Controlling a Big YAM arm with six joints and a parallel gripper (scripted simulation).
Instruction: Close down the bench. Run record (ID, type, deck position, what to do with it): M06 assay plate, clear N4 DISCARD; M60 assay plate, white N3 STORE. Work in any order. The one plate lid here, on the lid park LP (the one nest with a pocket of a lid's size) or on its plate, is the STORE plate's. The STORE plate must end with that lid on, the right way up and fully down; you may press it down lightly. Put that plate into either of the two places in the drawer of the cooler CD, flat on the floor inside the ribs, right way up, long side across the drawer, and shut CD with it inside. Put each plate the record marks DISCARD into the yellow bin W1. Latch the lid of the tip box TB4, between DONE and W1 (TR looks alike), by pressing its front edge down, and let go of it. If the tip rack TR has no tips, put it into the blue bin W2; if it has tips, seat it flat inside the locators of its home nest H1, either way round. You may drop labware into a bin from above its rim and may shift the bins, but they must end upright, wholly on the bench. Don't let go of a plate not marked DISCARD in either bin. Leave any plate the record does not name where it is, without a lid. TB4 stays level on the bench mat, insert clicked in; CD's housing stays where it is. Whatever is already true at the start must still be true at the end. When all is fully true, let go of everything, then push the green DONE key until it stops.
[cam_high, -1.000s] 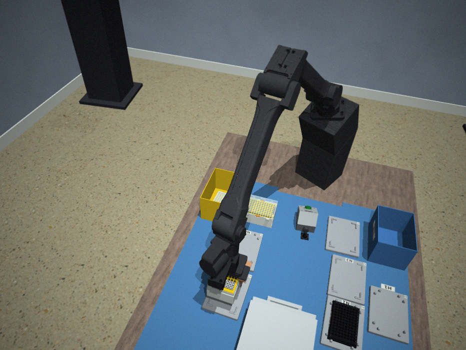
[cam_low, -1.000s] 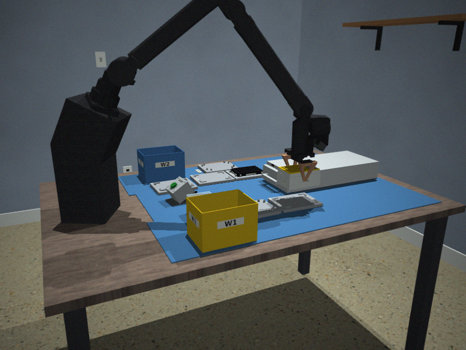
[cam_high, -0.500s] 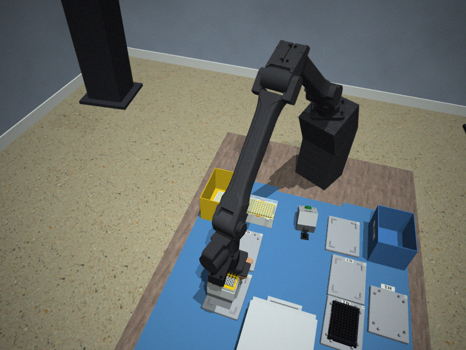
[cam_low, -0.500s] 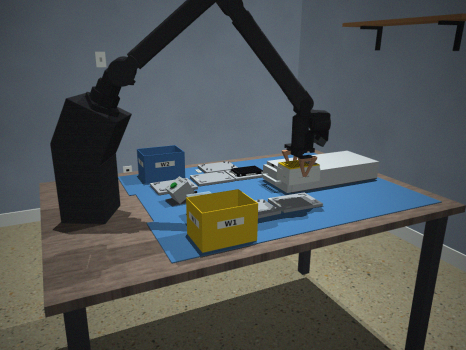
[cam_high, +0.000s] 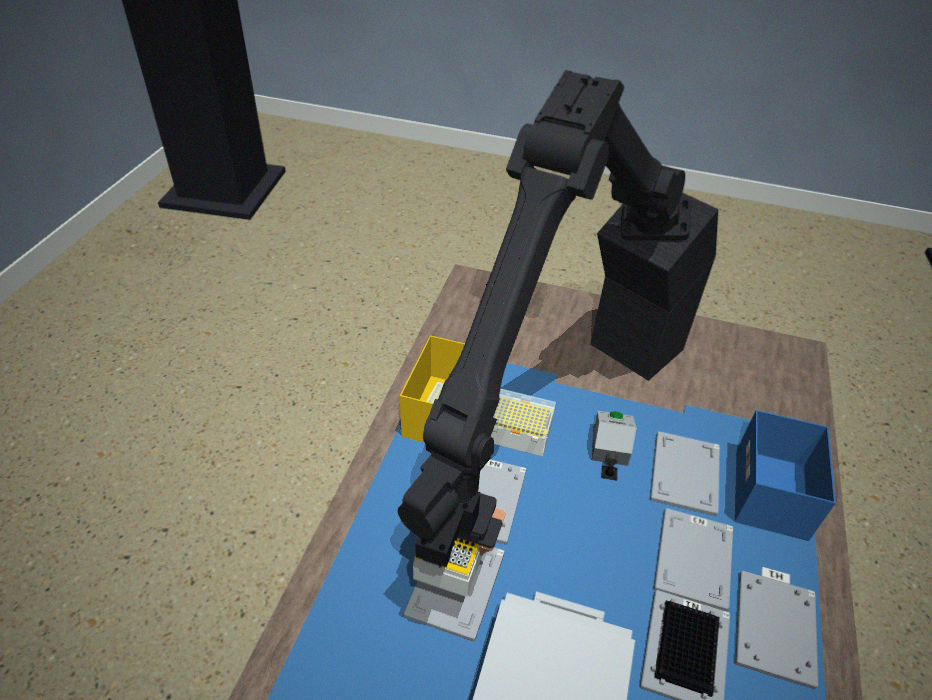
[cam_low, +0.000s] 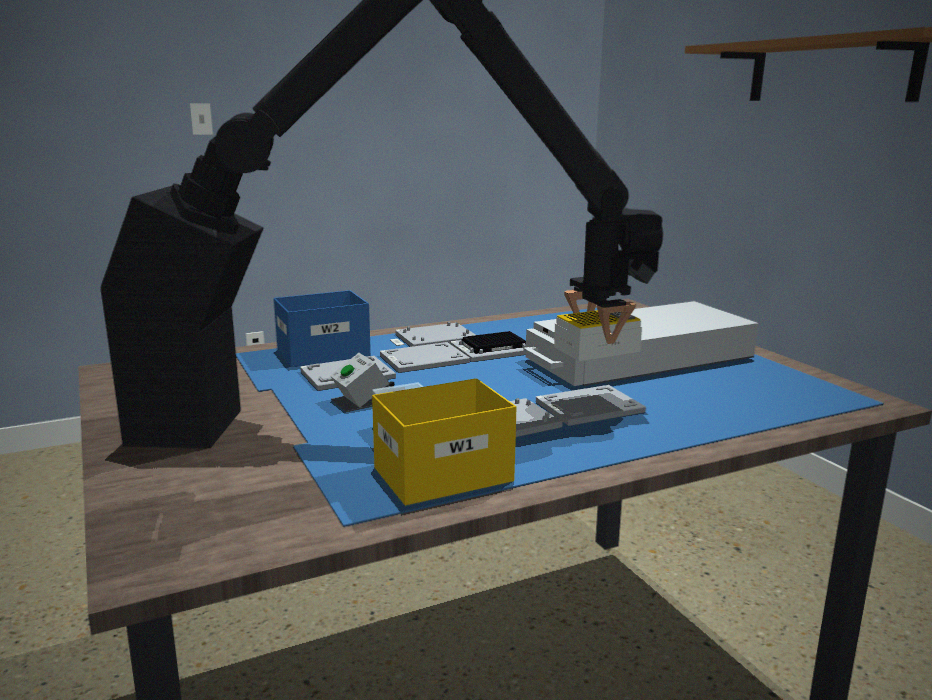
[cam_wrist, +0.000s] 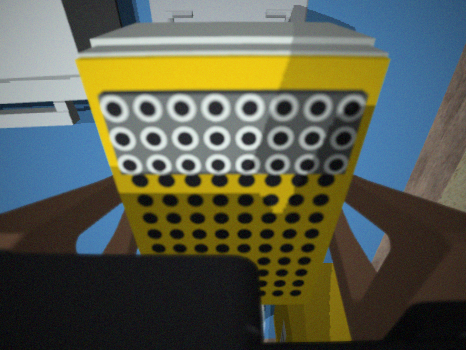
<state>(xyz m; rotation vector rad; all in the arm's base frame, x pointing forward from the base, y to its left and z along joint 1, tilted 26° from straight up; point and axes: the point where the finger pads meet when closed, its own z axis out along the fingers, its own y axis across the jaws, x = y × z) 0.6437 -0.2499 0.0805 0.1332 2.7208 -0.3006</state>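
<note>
Now: hand 140 mm above the nest N2. Also, from my hand: tip rack TR: 10 mm behind, 10 mm above; then nest N4: 180 mm behind, 20 mm to the left, 140 mm below; then clear plate lid: 120 mm ahead, 180 mm to the left, 120 mm below.
</note>
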